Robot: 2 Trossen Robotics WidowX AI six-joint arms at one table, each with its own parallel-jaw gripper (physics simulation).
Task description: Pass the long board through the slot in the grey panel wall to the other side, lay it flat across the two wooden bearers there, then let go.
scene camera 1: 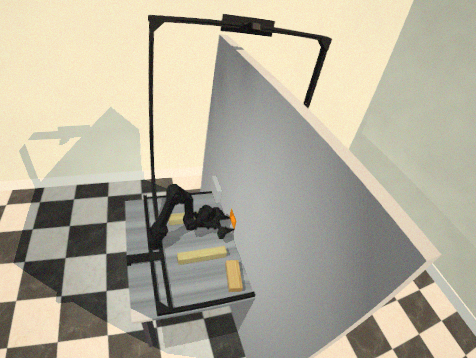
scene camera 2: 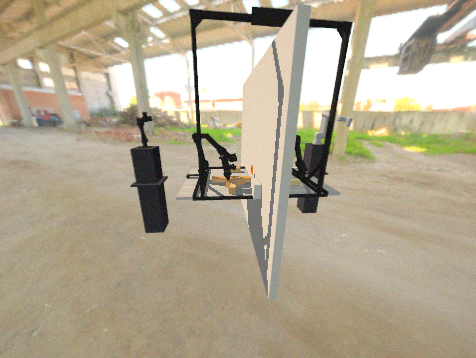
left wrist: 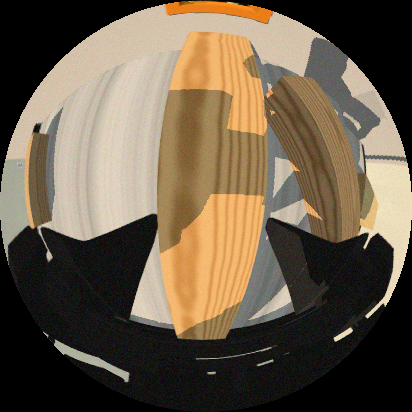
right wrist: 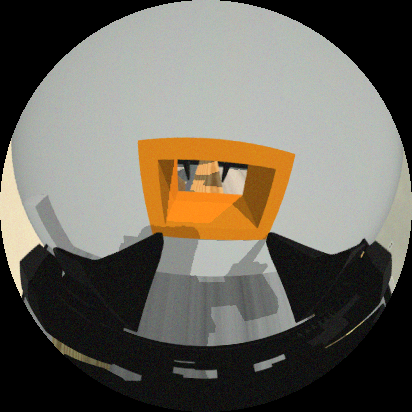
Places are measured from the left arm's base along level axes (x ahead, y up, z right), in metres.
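Pixels of known places: left gripper, between the fingertips: [scene camera 2: 229,179] [left wrist: 214,221]; right gripper, between the fingertips: [scene camera 1: 231,223] [right wrist: 216,238]; right arm's base, origin of its link: [scene camera 1: 155,244] [scene camera 2: 301,176].
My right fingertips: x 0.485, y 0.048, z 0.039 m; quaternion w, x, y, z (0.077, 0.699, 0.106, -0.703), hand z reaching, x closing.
Note:
For each thing: its top centre in the pictures, then the offset to it from my right fingertips. "spot": a spot on its surface instead.
- long board, centre of its top: [left wrist: 212,196] [right wrist: 207,174] [scene camera 2: 231,177] dx -0.231, dy -0.032, dz +0.003 m
- orange-framed slot, a spot on its surface: [right wrist: 217,147] spot: dx +0.000, dy +0.066, dz +0.006 m
- orange-tan block, centre of its top: [scene camera 1: 234,273] dx +0.071, dy -0.029, dz -0.293 m
- thick block, centre of its top: [left wrist: 348,174] [scene camera 2: 235,179] dx -0.207, dy -0.017, dz +0.110 m
The long board [scene camera 2: 217,179] [left wrist: 215,165] lies on the table on the left arm's side, its far end short of the wall. My left gripper [scene camera 2: 228,177] [left wrist: 214,221] is open, its fingers on either side of the board without holding it. The orange-framed slot [scene camera 1: 233,219] [scene camera 2: 252,170] [left wrist: 218,10] [right wrist: 217,147] is in the grey panel wall [scene camera 1: 300,200] [scene camera 2: 290,100] [right wrist: 210,75]. The board shows through the slot in the right wrist view. My right gripper [scene camera 1: 230,224] [right wrist: 216,238] is open and empty before the slot. Two pale wooden bearers [scene camera 1: 202,255] [scene camera 1: 176,219] lie on its side.
An orange-tan block [scene camera 1: 234,275] lies by the wall on the right arm's side. On the left arm's side a thick block [left wrist: 315,160] lies right of the board, and another block [left wrist: 37,180] at the left edge. A black frame [scene camera 1: 151,110] [scene camera 2: 196,80] spans the table.

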